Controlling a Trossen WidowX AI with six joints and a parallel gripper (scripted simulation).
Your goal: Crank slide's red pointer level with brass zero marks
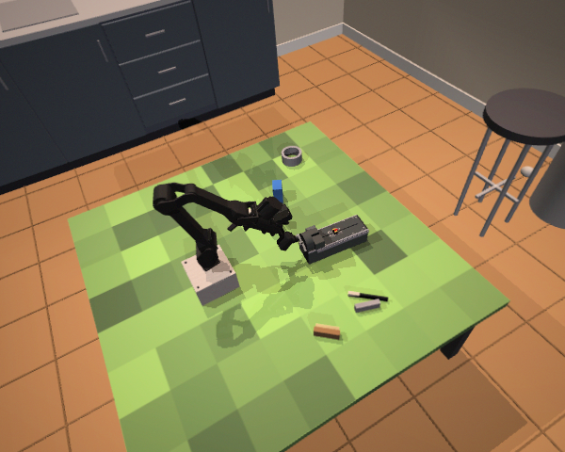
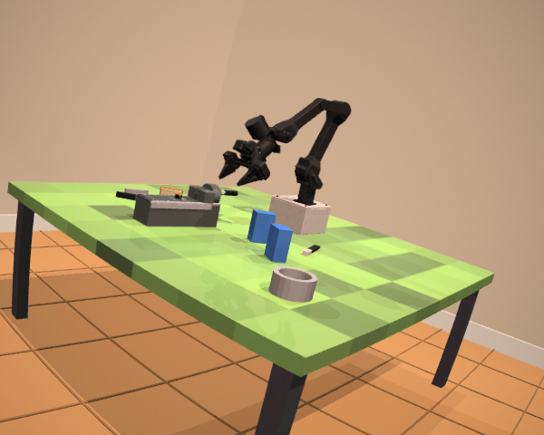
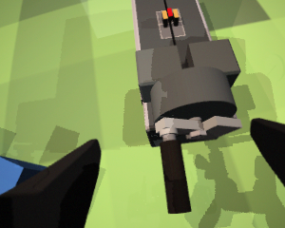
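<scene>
My gripper tip is 4 cm above the crank handle, 2 cm past it and 1 cm to the right of it. Also, from my gripper tip: grey bar 35 cm to the right, 13 cm below, 4 cm ahead; then wooden block 33 cm to the right, 14 cm behind, 12 cm below; then red pointer 15 cm ahead, 7 cm to the right, 6 cm below.
</scene>
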